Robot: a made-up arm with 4 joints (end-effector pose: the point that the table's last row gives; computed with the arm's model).
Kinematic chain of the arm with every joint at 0, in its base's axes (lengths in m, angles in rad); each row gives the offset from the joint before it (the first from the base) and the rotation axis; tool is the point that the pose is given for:
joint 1: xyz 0 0 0.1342 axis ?
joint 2: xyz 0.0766 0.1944 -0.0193 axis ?
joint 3: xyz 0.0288 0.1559 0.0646 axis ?
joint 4: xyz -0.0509 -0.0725 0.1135 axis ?
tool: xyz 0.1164 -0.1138 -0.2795
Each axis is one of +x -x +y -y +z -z.
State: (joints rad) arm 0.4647 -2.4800 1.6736 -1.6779
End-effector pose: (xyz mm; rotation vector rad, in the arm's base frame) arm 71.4 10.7 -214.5 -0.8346 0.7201 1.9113
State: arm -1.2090 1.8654 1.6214 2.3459
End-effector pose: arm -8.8 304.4 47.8 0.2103 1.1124 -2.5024
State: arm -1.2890 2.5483 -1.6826 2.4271
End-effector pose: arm 359.5 -411.1 144.5 -0.6923 -1.0650 -0.0796
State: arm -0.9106 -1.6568 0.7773 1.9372
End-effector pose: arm 384.9 390.4 222.1 2.7113 -0.1657 -0.1215
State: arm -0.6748 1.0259 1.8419 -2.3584
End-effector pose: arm 97.9 338.4 457.9 1.0667 -2.3422 1.4495
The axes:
joint 1: +z
joint 2: +x
joint 3: -y
joint 4: -x

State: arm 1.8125 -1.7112 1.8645 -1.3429
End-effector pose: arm -317.7 70.4 -232.1 0.1069 0.2899 -2.5761
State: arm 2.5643 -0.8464 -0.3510 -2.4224
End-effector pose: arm -558.0 -394.2 33.1 0.5385 1.7131 1.5847
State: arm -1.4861 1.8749 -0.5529 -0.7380
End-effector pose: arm 252.6 -50.8 327.8 2.2457 -1.2275 -0.1655
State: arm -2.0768 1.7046 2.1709 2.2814
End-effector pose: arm 380.2 71.6 74.1 -0.6007 -0.7316 1.9495
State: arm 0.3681 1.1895 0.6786 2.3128
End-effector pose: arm -8.4 -217.4 223.7 -1.0651 -0.0701 -0.3711
